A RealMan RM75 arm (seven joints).
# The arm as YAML. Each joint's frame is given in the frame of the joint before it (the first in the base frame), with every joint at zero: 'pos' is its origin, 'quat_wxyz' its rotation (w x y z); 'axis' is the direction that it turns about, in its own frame. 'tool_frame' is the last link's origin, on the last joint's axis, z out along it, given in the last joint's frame.
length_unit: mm
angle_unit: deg
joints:
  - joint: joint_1
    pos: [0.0, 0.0, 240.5]
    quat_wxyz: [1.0, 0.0, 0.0, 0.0]
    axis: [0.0, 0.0, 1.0]
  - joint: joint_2
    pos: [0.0, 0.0, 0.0]
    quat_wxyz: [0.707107, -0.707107, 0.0, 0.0]
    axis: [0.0, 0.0, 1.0]
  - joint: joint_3
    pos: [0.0, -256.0, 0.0]
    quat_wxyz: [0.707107, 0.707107, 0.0, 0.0]
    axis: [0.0, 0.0, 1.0]
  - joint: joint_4
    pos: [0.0, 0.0, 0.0]
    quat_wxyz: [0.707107, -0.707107, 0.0, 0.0]
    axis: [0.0, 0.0, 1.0]
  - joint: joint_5
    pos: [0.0, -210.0, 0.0]
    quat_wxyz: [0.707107, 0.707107, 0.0, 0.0]
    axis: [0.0, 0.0, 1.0]
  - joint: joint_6
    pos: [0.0, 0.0, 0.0]
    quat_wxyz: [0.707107, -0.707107, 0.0, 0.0]
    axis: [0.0, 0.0, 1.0]
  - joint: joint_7
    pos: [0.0, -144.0, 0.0]
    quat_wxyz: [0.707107, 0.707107, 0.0, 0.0]
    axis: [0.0, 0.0, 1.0]
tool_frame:
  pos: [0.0, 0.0, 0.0]
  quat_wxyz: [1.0, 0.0, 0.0, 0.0]
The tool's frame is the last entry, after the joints.
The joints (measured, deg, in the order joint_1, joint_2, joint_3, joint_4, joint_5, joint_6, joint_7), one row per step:
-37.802 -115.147 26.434 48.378 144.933 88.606 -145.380
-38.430 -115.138 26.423 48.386 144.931 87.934 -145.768
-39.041 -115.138 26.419 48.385 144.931 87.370 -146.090
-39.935 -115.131 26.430 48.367 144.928 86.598 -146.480
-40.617 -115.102 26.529 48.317 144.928 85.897 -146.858
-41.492 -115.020 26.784 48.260 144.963 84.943 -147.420
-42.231 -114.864 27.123 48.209 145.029 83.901 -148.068
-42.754 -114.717 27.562 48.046 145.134 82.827 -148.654
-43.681 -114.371 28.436 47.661 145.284 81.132 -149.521
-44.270 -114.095 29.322 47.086 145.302 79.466 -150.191
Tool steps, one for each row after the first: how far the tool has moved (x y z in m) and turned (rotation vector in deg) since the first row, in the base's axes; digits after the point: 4 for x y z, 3 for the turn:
0.0032 0.0046 0.0007 0.618 0.166 -0.161
0.0065 0.0088 0.0012 1.126 0.292 -0.382
0.0114 0.0147 0.0019 1.806 0.474 -0.793
0.0152 0.0194 0.0025 2.356 0.672 -1.041
0.0200 0.0256 0.0034 3.051 1.044 -1.334
0.0238 0.0313 0.0049 3.823 1.539 -1.438
0.0261 0.0359 0.0057 4.461 2.092 -1.374
0.0303 0.0435 0.0073 5.365 3.078 -1.481
0.0325 0.0492 0.0075 6.112 3.884 -1.408

